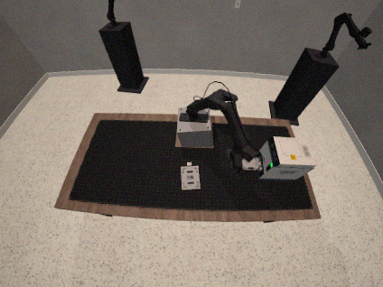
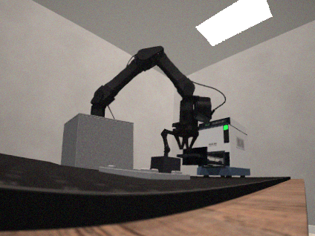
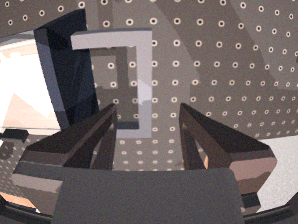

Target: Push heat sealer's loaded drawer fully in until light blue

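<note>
My gripper is now 12 cm to the right of the sealer drawer, 4 cm above it and 1 cm past it.
</note>
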